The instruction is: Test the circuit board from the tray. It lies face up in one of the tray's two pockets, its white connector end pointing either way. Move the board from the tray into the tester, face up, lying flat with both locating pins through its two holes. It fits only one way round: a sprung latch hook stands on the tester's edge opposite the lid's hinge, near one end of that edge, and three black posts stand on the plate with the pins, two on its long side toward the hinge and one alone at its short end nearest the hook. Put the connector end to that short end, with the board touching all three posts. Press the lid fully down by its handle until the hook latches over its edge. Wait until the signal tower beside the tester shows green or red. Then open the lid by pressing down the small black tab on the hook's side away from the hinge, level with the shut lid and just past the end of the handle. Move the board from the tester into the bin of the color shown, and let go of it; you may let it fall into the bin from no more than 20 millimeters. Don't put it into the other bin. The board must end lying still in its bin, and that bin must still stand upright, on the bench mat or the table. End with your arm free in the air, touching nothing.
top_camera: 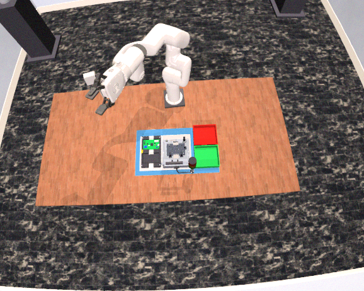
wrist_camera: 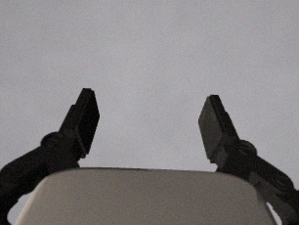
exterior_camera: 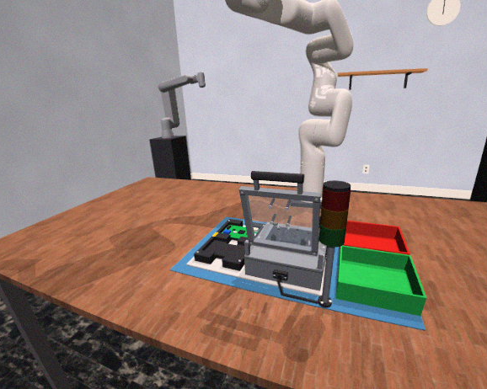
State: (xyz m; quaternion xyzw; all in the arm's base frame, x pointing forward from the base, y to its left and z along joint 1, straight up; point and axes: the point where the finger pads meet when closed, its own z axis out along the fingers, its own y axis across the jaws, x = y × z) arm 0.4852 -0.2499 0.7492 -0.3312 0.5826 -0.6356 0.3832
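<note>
Right now my hand is 12 cm past the green circuit board, 8 cm to the right of it and 74 cm above it. From my hand the other things lie so: small black tab 12 cm behind, 30 cm to the left, 68 cm below; clear lid 7 cm ahead, 24 cm to the left, 58 cm below; tester plate 5 cm behind, 25 cm to the left, 69 cm below.
</note>
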